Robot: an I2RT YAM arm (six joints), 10 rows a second.
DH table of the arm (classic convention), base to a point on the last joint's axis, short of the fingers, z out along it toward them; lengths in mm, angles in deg. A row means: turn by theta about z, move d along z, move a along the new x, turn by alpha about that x. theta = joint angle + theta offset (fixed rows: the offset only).
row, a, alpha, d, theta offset
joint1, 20, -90, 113.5, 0
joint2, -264, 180, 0, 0
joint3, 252.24, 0, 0, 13.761
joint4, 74, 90, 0, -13.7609
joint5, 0, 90, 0, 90
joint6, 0, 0, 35.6, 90
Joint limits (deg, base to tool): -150..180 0..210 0..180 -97..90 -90..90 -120..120
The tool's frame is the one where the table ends.
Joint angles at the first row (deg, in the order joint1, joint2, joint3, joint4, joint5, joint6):
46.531 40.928 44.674 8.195 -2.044 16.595
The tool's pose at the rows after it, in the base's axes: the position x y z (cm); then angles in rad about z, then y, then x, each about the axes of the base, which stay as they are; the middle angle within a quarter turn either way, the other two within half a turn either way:
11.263 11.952 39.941 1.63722 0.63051 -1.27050
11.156 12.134 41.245 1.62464 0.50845 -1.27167
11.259 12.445 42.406 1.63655 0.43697 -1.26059
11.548 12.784 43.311 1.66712 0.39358 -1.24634
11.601 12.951 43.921 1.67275 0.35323 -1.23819
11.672 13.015 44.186 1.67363 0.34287 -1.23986
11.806 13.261 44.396 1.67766 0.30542 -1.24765
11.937 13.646 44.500 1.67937 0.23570 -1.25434
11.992 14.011 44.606 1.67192 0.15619 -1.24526
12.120 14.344 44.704 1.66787 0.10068 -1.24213
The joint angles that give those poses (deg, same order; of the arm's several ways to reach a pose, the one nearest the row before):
45.128 41.076 47.278 7.736 -7.271 15.951
44.197 42.448 50.050 7.855 -15.015 15.720
43.865 44.223 52.566 8.686 -19.196 17.243
43.514 46.057 54.563 9.976 -21.763 19.933
43.365 47.018 55.836 10.780 -24.029 20.905
43.221 47.492 56.572 10.614 -24.761 21.007
43.087 48.375 57.271 10.987 -27.069 21.219
43.000 49.488 57.574 12.609 -31.101 21.636
43.034 50.531 57.398 15.909 -35.308 22.440
43.060 51.586 57.514 18.218 -38.272 23.043

